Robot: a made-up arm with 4 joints.
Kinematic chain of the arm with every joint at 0, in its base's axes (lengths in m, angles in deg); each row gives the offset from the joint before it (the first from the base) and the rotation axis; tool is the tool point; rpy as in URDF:
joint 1: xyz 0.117 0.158 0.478 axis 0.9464 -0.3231 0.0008
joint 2: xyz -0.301 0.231 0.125 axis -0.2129 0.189 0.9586
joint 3: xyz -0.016 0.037 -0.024 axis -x
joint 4: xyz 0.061 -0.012 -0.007 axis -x
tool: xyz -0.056 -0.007 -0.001 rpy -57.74 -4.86 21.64
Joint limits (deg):
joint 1: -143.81..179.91
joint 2: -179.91..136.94
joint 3: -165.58..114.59
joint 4: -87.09..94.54
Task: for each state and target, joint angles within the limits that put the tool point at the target. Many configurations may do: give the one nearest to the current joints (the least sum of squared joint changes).
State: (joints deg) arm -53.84 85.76 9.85 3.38
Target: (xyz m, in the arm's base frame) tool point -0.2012 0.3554 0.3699
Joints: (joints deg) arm -99.71 100.21 0.06 -1.30
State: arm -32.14 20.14 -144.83 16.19
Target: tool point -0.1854 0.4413 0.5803
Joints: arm 2.74 -10.71 -136.70 20.71
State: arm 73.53 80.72 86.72 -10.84
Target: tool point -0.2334 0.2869 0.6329
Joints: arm 37.22 92.38 64.05 -18.40
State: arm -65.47 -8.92 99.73 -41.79
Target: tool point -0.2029 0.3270 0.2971
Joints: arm -111.62 -48.66 80.99 -49.43
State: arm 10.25 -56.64 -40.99 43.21
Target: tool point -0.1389 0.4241 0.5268
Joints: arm -18.80 -92.72 -34.25 35.21
